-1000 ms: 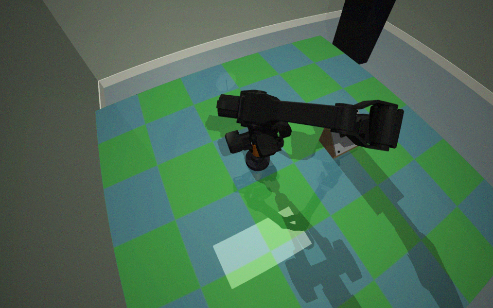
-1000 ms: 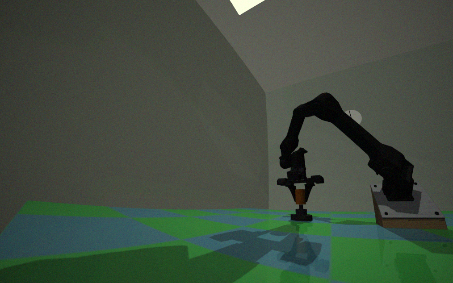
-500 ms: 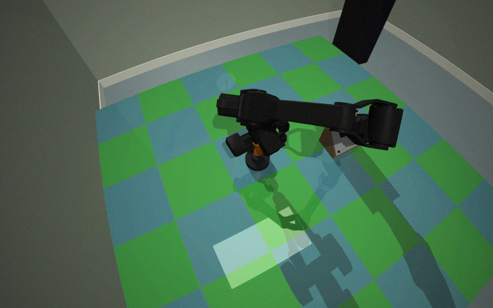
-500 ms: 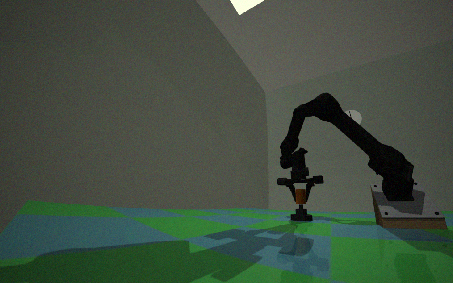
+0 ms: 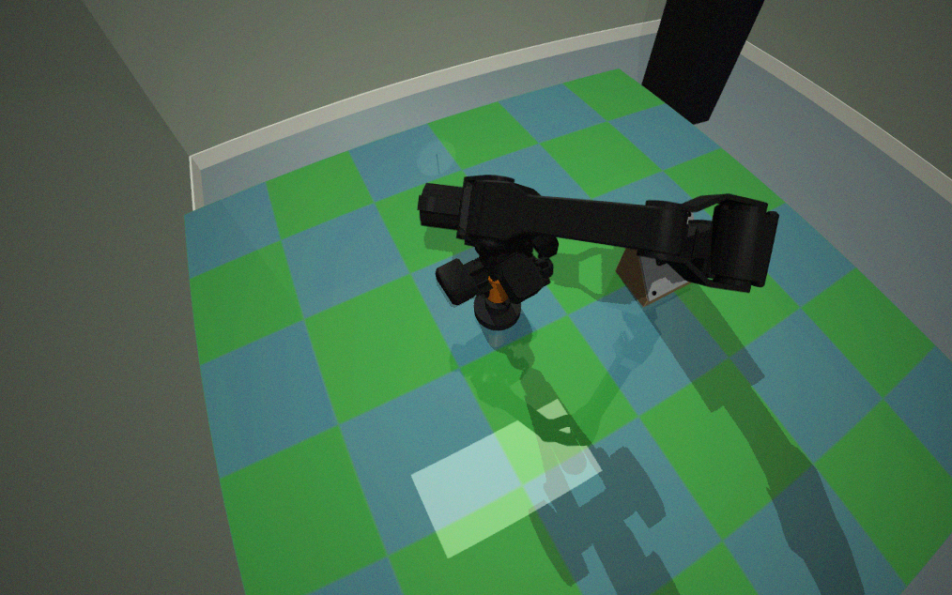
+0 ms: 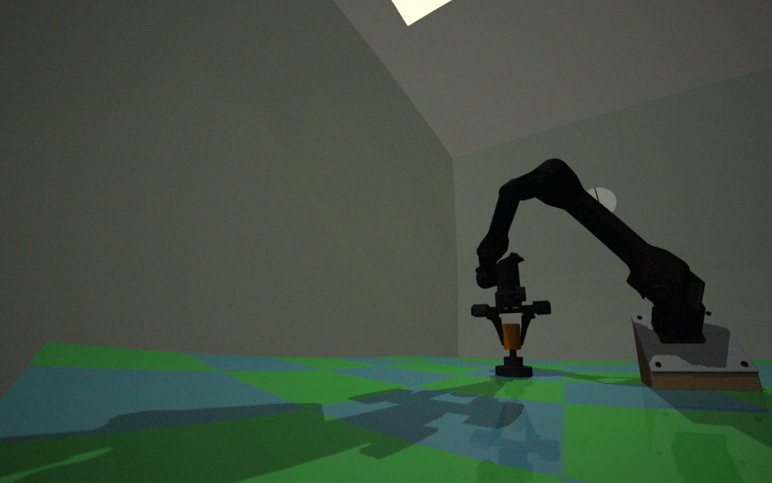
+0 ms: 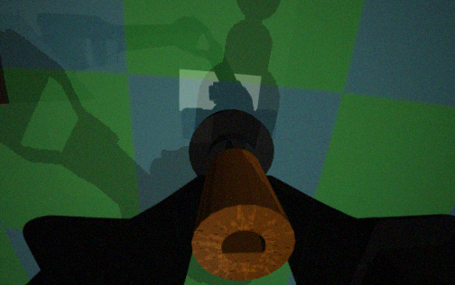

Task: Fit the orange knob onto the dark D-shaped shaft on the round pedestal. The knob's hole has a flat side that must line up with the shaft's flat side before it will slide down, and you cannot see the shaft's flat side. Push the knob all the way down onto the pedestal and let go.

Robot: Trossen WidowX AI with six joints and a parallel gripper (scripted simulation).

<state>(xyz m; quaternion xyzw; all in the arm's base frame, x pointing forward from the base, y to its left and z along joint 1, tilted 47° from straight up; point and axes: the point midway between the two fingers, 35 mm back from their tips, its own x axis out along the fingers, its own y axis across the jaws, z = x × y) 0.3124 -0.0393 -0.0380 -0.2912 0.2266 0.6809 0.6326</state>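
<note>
My gripper tip is 2 cm below the orange knob. Round my gripper tip: shaft: 4 cm below.
</note>
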